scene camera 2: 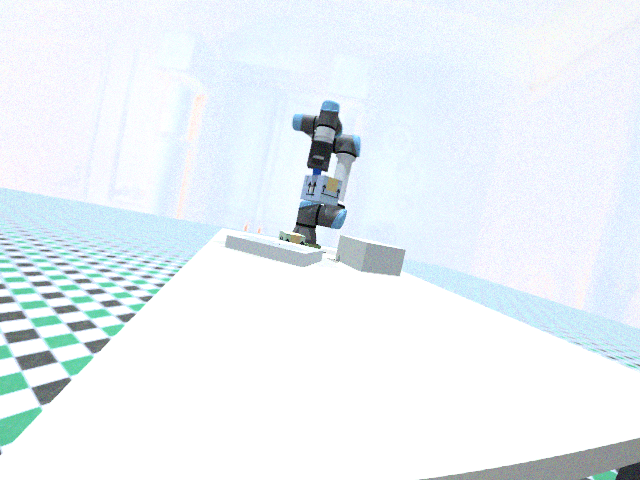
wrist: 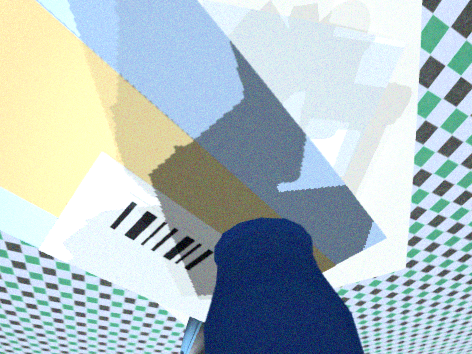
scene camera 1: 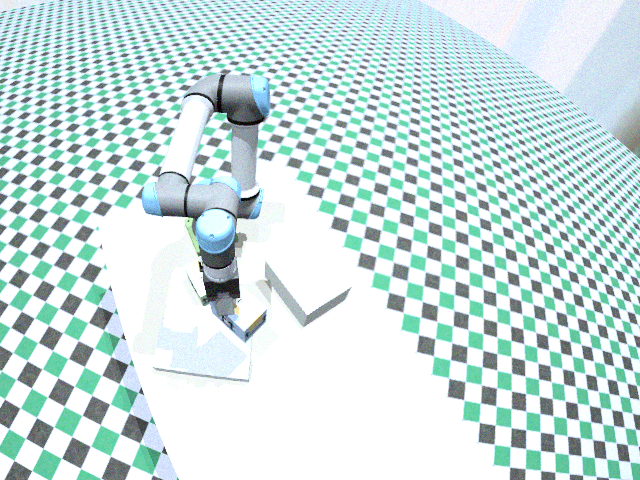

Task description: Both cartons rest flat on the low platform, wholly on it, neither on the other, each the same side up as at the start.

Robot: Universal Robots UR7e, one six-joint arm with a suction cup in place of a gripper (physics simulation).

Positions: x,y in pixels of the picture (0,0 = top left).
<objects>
suction cup: holds a carton (scene camera 2: 321,189)
a low white platform (scene camera 1: 192,341): on the table
a taller white block (scene camera 1: 309,283): on the table
</objects>
